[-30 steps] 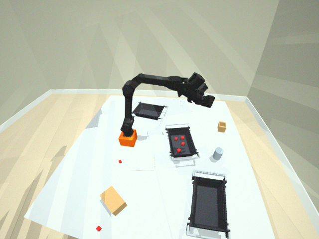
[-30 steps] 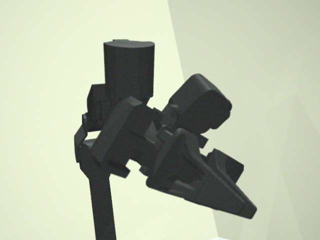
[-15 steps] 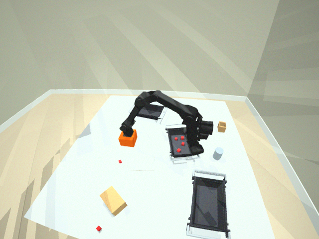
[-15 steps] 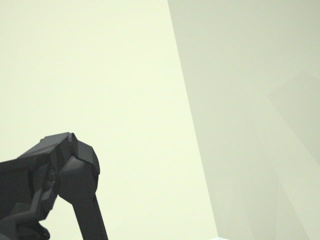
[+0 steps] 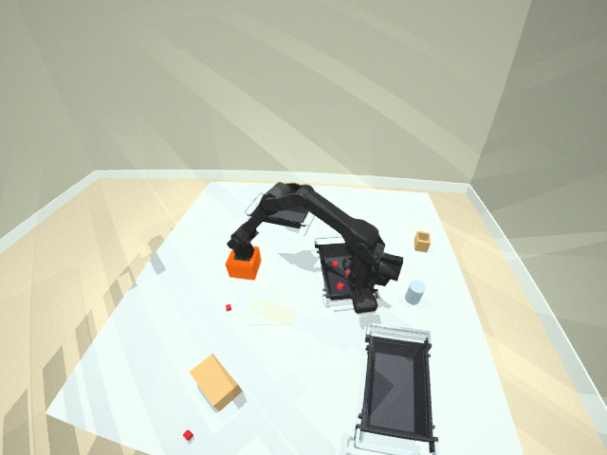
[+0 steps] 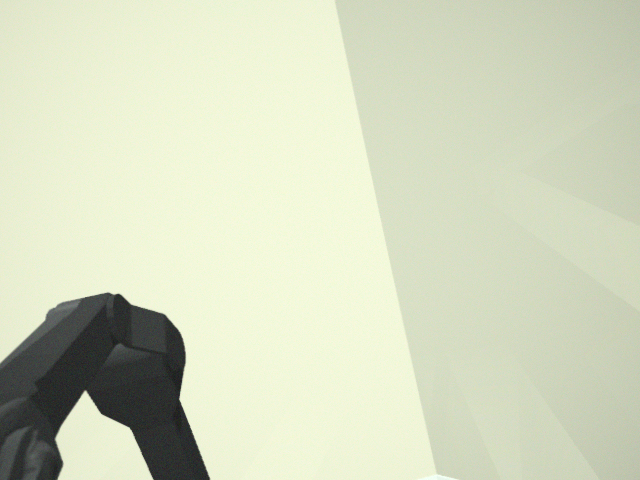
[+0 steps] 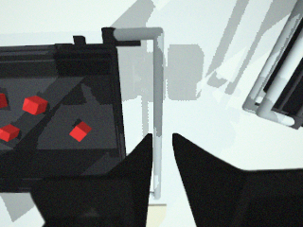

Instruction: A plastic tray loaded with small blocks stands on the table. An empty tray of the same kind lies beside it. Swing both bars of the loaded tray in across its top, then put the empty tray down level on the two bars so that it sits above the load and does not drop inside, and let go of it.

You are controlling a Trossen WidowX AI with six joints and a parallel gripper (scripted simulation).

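Right now the red block is 5 cm behind my gripper tip, 10 cm to the left of it and 7 cm below it. The rest, counted from my gripper tip: grey cylinder 21 cm ahead, 9 cm to the left, 4 cm below; dark plastic tray 36 cm behind, 47 cm to the left, 4 cm below; small tan box 28 cm ahead, 37 cm to the left, 6 cm below.
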